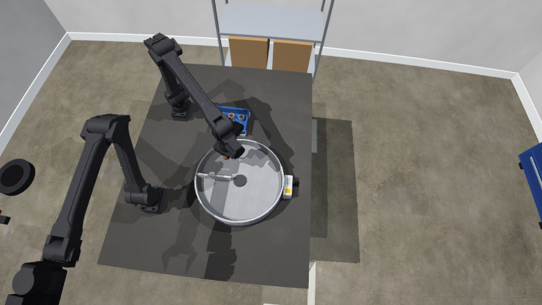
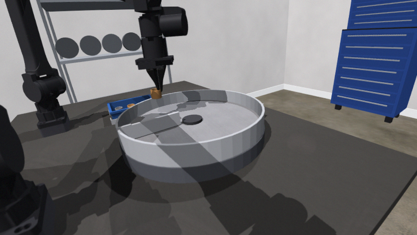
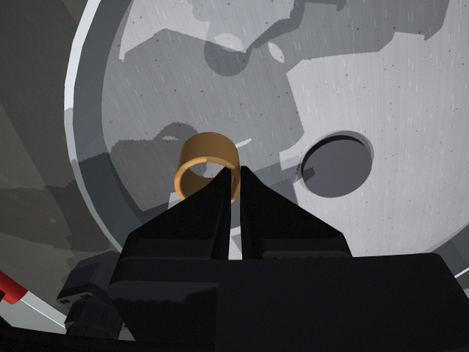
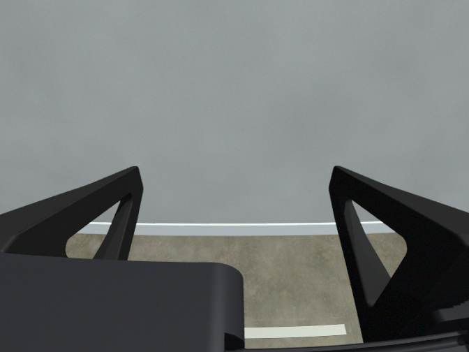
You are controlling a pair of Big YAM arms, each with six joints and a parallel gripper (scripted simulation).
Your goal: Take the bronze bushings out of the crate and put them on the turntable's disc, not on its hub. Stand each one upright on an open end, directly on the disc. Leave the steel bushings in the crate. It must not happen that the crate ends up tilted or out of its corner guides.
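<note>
The turntable disc lies 6 cm ahead of my left hand, 8 cm to the right of it and 10 cm below it. From my left hand the other things lie so: blue crate 5 cm behind, 27 cm to the left, 12 cm below.
</note>
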